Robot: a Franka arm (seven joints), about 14 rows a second.
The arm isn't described. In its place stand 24 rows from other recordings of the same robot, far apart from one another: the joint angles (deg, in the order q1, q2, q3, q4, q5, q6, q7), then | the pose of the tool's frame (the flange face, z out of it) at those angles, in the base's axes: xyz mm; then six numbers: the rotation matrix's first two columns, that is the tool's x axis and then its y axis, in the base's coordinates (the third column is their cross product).
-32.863 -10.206 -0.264 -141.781 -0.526 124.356 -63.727 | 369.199 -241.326 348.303 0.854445 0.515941 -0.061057 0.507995 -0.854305 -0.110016
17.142 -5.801 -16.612 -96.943 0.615 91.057 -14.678 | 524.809 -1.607 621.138 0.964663 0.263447 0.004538 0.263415 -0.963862 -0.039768
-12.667 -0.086 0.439 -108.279 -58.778 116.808 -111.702 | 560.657 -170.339 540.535 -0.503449 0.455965 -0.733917 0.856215 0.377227 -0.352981
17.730 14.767 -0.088 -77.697 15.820 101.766 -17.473 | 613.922 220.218 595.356 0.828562 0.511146 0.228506 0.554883 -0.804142 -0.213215
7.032 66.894 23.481 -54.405 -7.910 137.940 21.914 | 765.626 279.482 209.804 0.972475 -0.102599 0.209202 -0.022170 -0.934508 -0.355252
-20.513 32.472 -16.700 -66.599 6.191 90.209 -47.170 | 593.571 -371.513 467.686 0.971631 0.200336 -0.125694 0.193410 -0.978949 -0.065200
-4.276 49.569 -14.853 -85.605 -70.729 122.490 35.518 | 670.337 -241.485 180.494 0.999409 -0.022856 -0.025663 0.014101 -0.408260 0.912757
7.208 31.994 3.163 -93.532 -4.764 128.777 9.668 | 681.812 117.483 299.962 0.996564 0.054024 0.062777 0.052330 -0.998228 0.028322
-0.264 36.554 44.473 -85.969 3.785 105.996 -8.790 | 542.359 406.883 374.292 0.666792 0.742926 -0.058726 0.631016 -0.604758 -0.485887
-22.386 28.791 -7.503 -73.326 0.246 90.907 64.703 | 600.774 -323.631 450.405 -0.073381 -0.996902 -0.028323 -0.978095 0.066392 0.197286
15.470 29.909 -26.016 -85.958 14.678 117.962 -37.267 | 698.555 -63.030 397.238 0.909627 0.407180 0.082357 0.404930 -0.913329 0.043153
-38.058 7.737 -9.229 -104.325 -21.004 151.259 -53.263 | 448.903 -464.725 539.220 0.920660 0.385746 0.059873 0.249579 -0.699590 0.669540
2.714 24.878 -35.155 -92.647 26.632 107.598 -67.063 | 593.505 -280.208 403.739 0.885878 0.444886 0.131515 0.461766 -0.872868 -0.157712
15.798 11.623 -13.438 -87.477 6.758 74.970 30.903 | 570.733 49.643 516.070 0.798145 -0.466176 -0.381635 -0.445417 -0.883134 0.147232
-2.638 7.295 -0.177 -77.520 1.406 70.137 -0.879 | 554.436 -23.926 627.064 0.967199 -0.023932 -0.252889 -0.032023 -0.999097 -0.027927
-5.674 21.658 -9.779 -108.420 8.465 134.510 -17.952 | 615.670 -161.285 315.459 0.994651 -0.042018 0.094361 -0.040025 -0.998936 -0.022916
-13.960 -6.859 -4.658 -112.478 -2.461 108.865 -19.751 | 500.960 -173.764 530.629 0.998542 0.033817 0.042080 0.031755 -0.998306 0.048746
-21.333 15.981 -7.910 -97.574 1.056 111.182 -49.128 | 557.640 -302.841 427.185 0.940305 0.337835 -0.041166 0.337479 -0.941205 -0.015506
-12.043 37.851 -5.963 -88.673 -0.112 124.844 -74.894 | 670.615 -206.738 262.109 0.526103 0.847533 -0.070020 0.849261 -0.527900 -0.008764
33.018 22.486 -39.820 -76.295 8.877 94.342 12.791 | 655.518 18.133 549.264 0.951223 -0.307115 0.029236 -0.308503 -0.947103 0.088444
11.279 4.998 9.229 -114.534 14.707 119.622 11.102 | 533.168 211.208 418.477 0.997387 0.042972 -0.058070 0.028684 -0.973331 -0.227604
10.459 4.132 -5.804 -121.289 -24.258 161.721 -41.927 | 593.738 69.962 449.239 0.329621 0.930542 0.159504 0.714357 -0.356282 0.602294
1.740 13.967 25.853 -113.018 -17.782 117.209 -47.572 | 527.808 247.333 348.215 0.097353 0.973162 -0.208515 0.994743 -0.101830 -0.010819
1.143 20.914 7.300 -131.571 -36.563 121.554 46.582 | 467.391 46.004 163.589 0.952212 -0.230696 -0.200178 -0.081787 -0.824029 0.560613
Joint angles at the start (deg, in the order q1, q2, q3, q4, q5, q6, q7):
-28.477 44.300 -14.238 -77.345 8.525 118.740 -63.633
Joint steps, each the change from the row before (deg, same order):
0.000 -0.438 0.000 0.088 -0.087 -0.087 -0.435
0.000 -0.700 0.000 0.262 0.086 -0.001 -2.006
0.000 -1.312 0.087 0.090 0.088 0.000 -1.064
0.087 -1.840 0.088 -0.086 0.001 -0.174 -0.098
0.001 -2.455 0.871 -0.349 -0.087 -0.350 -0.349
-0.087 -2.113 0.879 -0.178 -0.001 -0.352 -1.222
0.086 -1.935 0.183 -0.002 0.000 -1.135 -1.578
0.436 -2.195 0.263 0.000 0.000 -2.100 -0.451
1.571 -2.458 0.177 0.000 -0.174 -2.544 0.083
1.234 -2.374 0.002 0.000 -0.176 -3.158 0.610
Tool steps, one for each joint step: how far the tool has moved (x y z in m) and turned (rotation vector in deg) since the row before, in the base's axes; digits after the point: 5 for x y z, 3 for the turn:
0.00058 -0.00030 0.00608 -0.237 -0.329 0.489
0.00163 -0.00061 0.01090 -0.368 -0.823 2.006
0.00168 0.00021 0.01717 -0.555 -1.271 1.101
0.00119 0.00161 0.02218 -0.653 -1.449 0.233
0.00345 0.00769 0.02640 -0.302 -1.823 1.009
0.00269 0.00717 0.02354 -0.282 -1.642 1.816
-0.00126 0.00451 0.02221 -0.217 -0.814 1.827
-0.00030 0.01031 0.02357 0.424 -0.398 1.167
0.00535 0.02213 0.02590 0.466 -0.174 1.790
-0.00033 0.01826 0.02361 0.852 0.427 0.817

